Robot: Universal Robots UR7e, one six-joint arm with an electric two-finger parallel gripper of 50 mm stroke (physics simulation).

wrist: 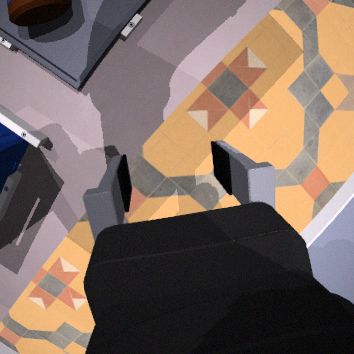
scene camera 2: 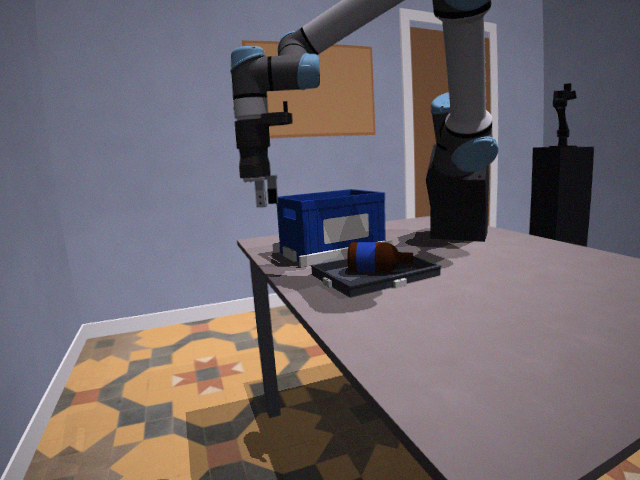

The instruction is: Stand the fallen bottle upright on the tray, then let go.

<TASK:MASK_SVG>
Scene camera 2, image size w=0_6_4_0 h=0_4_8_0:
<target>gripper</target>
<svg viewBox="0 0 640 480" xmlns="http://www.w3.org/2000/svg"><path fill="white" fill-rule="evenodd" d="M236 127L236 146L240 153L240 178L243 178L243 182L255 181L257 207L267 207L265 180L267 179L268 204L278 204L277 175L271 175L268 159L268 147L270 147L269 126L249 125Z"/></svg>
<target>dark grey tray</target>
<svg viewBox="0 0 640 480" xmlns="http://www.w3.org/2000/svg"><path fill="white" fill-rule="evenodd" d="M441 265L413 256L413 263L399 263L394 270L387 273L351 272L348 268L347 258L314 264L311 267L313 276L322 281L324 277L332 280L333 288L351 298L392 288L394 280L405 278L408 284L440 276Z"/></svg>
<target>blue crate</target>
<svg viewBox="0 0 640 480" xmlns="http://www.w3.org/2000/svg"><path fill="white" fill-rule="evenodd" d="M385 193L349 189L278 197L278 204L276 205L280 252L283 254L284 246L295 250L297 261L299 262L299 256L346 248L352 242L385 241Z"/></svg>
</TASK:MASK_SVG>
